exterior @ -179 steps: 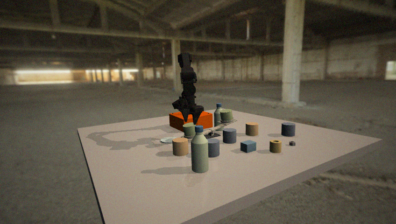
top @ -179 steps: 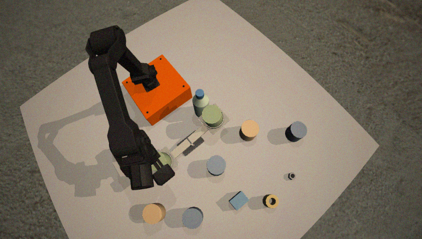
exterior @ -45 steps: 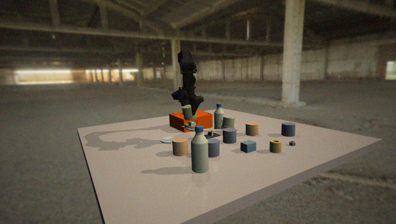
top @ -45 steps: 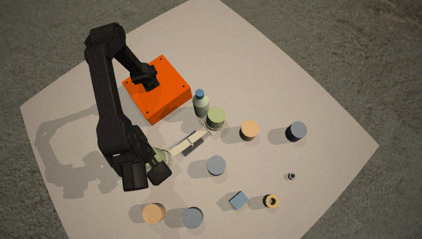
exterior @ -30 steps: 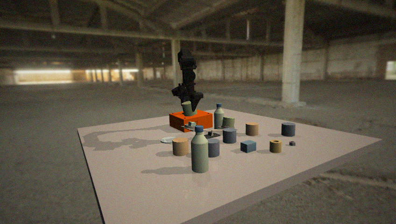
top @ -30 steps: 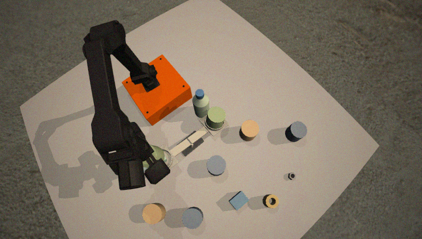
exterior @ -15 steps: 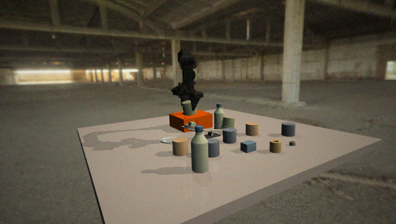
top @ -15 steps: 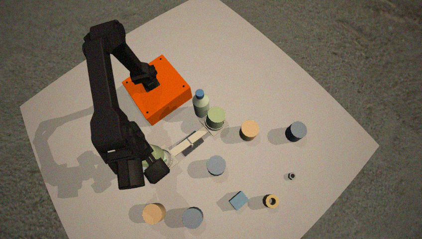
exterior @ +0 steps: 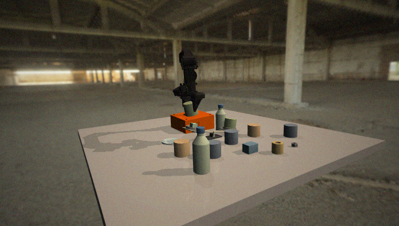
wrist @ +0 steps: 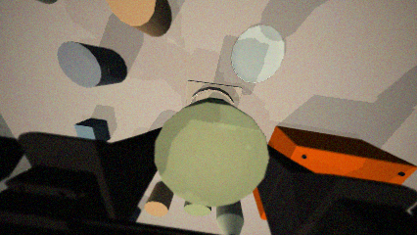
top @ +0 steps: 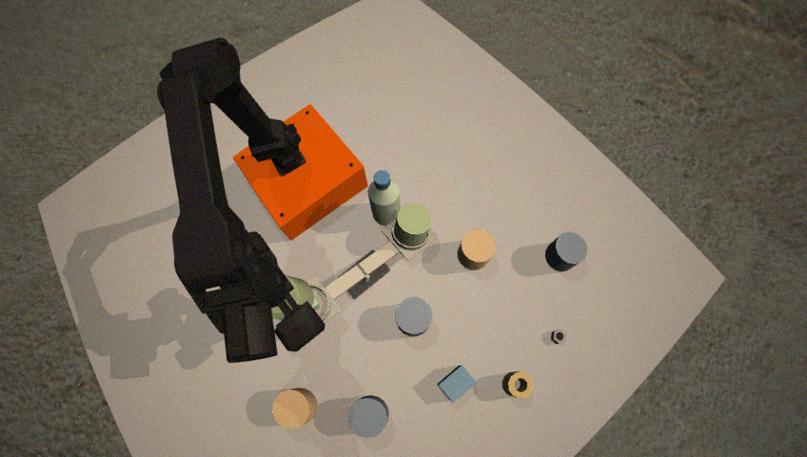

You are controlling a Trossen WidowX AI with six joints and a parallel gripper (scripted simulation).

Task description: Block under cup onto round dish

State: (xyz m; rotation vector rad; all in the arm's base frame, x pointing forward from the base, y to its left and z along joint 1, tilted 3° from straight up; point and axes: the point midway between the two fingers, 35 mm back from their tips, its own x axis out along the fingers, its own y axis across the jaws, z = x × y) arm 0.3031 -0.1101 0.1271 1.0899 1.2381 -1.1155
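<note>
Now: the pale green block 10 mm to the left of my gripper tip and 80 mm below it. From my gripper tip the other things lie so: pale round dish (60 mm behind, 100 mm to the right, 170 mm below); then small nut (320 mm ahead, 400 mm to the left, 160 mm below).
</note>
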